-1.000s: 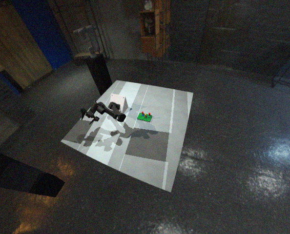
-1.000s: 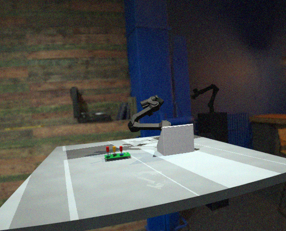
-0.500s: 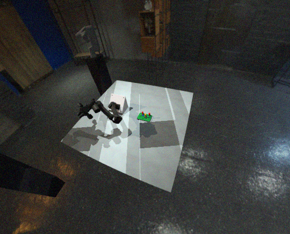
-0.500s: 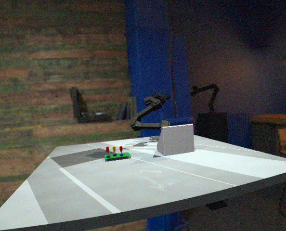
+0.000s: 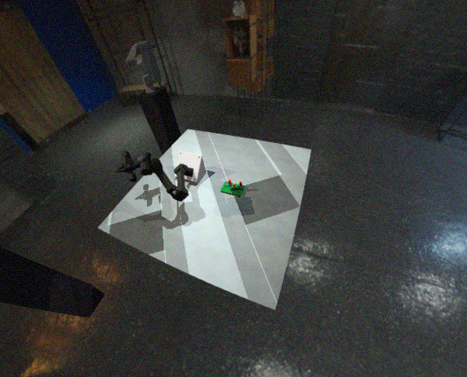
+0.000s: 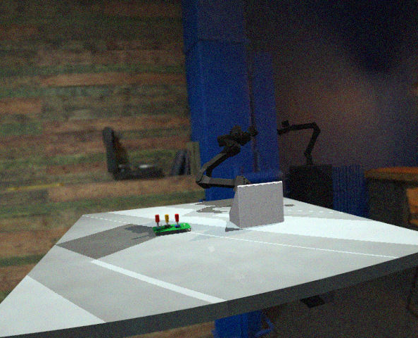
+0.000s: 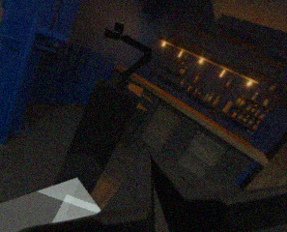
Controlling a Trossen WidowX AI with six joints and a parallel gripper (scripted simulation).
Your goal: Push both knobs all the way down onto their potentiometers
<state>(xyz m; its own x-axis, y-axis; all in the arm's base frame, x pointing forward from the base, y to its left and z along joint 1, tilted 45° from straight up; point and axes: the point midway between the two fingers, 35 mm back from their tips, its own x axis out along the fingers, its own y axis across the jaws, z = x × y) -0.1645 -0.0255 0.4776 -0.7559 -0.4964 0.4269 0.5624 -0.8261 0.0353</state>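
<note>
The red knob is 54 cm ahead of my gripper tip, 38 cm to the left of it and 34 cm below it. Also, from my gripper tip: yellow knob (58 cm ahead, 36 cm to the left, 34 cm below).
</note>
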